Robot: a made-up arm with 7 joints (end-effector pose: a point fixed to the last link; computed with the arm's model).
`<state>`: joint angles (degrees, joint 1 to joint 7).
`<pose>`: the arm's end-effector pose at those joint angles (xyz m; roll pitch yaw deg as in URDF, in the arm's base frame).
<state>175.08 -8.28 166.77 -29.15 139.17 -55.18 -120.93</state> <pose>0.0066 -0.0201 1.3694 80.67 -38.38 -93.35</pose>
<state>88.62 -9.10 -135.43 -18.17 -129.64 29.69 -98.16</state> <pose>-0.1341 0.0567 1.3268 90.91 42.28 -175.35</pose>
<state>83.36 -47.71 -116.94 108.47 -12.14 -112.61 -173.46</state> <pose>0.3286 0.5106 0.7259 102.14 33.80 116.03</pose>
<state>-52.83 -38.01 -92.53 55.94 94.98 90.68 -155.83</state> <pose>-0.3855 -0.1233 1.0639 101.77 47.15 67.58</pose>
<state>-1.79 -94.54 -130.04 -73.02 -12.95 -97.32 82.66</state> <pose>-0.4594 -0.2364 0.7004 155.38 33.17 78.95</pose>
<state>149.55 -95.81 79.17 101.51 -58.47 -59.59 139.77</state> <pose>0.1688 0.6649 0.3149 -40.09 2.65 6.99</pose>
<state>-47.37 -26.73 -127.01 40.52 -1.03 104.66 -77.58</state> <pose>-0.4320 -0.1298 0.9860 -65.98 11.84 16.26</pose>
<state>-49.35 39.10 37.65 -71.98 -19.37 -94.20 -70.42</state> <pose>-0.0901 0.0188 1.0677 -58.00 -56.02 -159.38</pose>
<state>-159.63 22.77 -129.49 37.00 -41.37 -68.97 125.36</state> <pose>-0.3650 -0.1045 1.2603 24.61 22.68 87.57</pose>
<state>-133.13 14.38 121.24 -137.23 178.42 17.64 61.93</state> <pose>-0.2350 -0.0960 0.5440 -70.08 -8.50 158.18</pose>
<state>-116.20 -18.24 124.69 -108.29 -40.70 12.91 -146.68</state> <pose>-0.3259 -0.1163 0.8606 4.29 -7.79 71.98</pose>
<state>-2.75 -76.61 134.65 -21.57 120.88 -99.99 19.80</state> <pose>-0.7673 -0.0783 0.7305 163.54 -37.22 14.56</pose>
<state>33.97 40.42 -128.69 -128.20 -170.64 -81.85 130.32</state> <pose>0.2235 -0.4467 0.5321 171.28 -15.32 30.79</pose>
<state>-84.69 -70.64 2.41 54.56 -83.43 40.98 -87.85</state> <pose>-0.0381 -0.5646 1.0233 69.30 34.44 152.55</pose>
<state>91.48 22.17 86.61 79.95 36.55 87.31 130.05</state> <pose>-0.3926 -0.0687 0.9307 -146.24 24.87 -150.95</pose>
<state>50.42 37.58 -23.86 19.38 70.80 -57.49 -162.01</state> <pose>0.4537 -0.4559 1.1261 60.59 34.53 -9.35</pose>
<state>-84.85 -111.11 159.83 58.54 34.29 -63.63 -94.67</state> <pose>0.0590 -0.6848 -0.1724 -151.36 72.77 50.83</pose>
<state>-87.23 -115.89 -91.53 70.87 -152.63 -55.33 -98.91</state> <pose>-0.4933 -0.5339 0.2535 142.06 28.30 -133.74</pose>
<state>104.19 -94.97 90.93 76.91 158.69 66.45 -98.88</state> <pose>-0.1676 0.7452 0.2961 -25.60 16.22 -9.74</pose>
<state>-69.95 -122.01 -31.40 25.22 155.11 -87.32 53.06</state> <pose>-0.3939 -0.6904 0.2231 39.37 17.70 81.96</pose>
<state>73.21 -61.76 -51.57 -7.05 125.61 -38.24 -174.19</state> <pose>-0.2701 0.8006 0.8925 29.93 -68.17 -43.10</pose>
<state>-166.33 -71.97 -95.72 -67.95 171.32 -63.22 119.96</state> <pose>0.7672 0.1365 0.7388 11.56 -21.68 -102.19</pose>
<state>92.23 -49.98 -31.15 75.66 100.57 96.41 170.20</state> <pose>0.0234 0.2334 1.0812 156.86 13.37 -90.01</pose>
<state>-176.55 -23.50 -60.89 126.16 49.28 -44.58 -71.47</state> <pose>-0.1073 -0.3783 0.8060 -3.95 10.14 177.52</pose>
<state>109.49 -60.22 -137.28 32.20 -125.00 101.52 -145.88</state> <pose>0.2987 0.6445 0.7225 -176.62 -51.55 -122.01</pose>
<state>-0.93 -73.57 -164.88 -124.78 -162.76 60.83 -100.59</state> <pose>-0.1357 -0.0876 0.6811 -114.00 63.55 139.89</pose>
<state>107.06 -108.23 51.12 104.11 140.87 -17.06 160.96</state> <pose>-0.2733 0.5258 0.5782 122.34 19.07 -113.46</pose>
